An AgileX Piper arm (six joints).
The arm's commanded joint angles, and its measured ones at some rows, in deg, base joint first. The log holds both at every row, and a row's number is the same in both.
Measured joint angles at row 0:
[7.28, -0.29, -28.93, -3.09, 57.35, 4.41]
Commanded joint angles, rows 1 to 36:
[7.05, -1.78, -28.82, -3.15, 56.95, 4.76]
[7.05, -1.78, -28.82, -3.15, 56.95, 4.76]
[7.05, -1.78, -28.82, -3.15, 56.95, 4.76]
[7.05, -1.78, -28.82, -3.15, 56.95, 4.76]
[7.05, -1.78, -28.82, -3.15, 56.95, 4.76]
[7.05, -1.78, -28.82, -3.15, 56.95, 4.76]
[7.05, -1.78, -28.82, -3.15, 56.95, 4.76]
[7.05, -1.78, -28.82, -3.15, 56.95, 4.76]
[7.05, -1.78, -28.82, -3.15, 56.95, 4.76]
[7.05, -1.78, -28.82, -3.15, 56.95, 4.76]
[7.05, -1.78, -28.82, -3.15, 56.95, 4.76]
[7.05, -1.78, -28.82, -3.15, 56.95, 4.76]
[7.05, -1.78, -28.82, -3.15, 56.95, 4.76]
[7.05, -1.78, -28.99, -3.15, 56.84, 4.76]
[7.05, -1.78, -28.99, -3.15, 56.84, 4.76]
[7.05, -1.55, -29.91, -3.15, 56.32, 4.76]
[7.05, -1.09, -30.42, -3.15, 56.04, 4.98]
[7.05, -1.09, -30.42, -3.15, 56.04, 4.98]
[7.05, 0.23, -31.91, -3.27, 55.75, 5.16]
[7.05, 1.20, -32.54, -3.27, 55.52, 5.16]
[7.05, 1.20, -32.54, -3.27, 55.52, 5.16]
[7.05, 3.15, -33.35, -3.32, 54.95, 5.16]
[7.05, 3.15, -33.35, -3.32, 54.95, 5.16]
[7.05, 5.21, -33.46, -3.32, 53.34, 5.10]
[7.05, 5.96, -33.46, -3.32, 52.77, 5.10]
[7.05, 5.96, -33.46, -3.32, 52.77, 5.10]
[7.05, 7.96, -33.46, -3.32, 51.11, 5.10]
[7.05, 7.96, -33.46, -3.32, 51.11, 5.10]
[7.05, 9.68, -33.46, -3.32, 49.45, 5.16]
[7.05, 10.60, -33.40, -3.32, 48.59, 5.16]
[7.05, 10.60, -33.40, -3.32, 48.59, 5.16]
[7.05, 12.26, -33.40, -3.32, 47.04, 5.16]
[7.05, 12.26, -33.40, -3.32, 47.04, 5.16]
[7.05, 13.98, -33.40, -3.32, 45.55, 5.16]
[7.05, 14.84, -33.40, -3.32, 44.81, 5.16]
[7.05, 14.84, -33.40, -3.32, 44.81, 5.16]
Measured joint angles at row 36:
[7.28, 13.01, -33.12, -3.09, 47.61, 4.70]
